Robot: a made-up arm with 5 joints.
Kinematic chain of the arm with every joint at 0, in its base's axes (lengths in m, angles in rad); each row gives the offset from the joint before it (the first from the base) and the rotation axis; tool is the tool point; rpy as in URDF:
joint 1: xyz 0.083 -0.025 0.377 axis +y
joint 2: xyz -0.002 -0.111 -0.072 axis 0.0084 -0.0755 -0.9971
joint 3: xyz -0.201 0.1 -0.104 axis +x
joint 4: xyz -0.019 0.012 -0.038 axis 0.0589 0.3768 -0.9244
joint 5: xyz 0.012 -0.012 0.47 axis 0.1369 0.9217 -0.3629
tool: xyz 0.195 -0.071 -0.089 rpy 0 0 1.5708
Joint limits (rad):
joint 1: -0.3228..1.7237
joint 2: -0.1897..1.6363
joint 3: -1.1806..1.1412
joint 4: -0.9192..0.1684
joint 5: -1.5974..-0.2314
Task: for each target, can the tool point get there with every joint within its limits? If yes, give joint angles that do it. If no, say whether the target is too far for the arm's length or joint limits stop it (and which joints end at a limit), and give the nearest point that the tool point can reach.
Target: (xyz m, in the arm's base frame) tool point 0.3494 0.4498 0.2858
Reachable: yes | joints 0.5981 0.6503 -1.0004 -0.3953 -1.0959
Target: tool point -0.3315 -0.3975 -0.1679
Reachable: no: joint limits stop it (at a limit: joint 1, joint 3, joint 4) | nearest point -0.1869 -0.2657 0.2063 | short by 0.422 m
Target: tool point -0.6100 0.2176 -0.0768
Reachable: no: joint limits stop it (at a limit: joint 1, joint 3, joint 4, joint 5) | nearest point -0.4594 0.1217 0.2846 | short by 0.403 m
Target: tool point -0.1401 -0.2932 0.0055
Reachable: no: joint limits stop it (at a limit: joint 1, joint 3, joint 4, joint 5) | nearest point -0.1205 -0.2490 0.1792 | short by 0.180 m
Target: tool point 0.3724 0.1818 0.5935
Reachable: yes | joints 1.2464 -0.0347 -0.2693 -0.3738 -0.9554
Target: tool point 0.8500 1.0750 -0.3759
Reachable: no: too far | nearest point 0.4570 0.4588 0.0098 | short by 0.826 m
